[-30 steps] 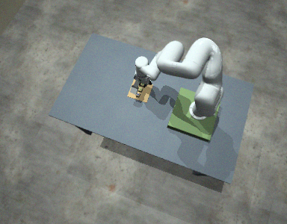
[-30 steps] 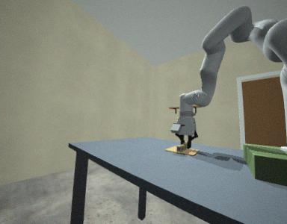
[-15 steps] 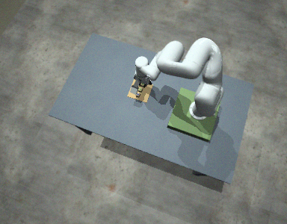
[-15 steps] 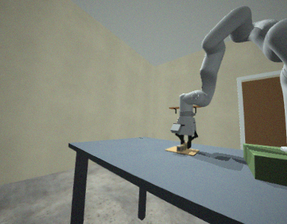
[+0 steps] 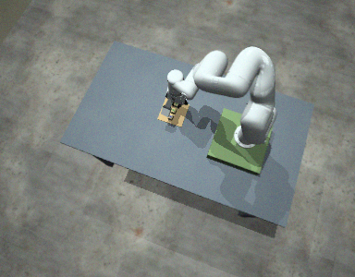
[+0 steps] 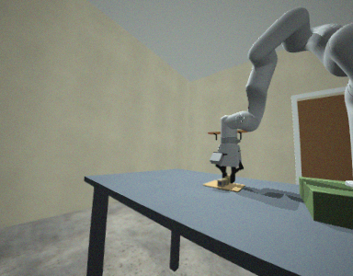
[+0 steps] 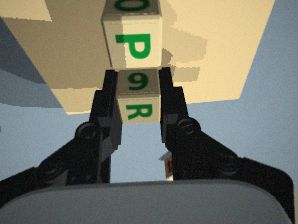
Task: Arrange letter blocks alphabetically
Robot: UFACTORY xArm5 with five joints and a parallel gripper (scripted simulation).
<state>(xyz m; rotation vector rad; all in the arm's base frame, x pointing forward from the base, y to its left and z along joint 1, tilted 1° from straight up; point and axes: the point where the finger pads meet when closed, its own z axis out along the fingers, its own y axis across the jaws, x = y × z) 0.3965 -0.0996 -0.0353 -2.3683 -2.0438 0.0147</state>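
Now: hand 10 mm short of the block, 40 mm to the right of it and 10 mm above it. From my hand the other things lie so: mat (10 mm ahead, 40 mm to the left, 30 mm below).
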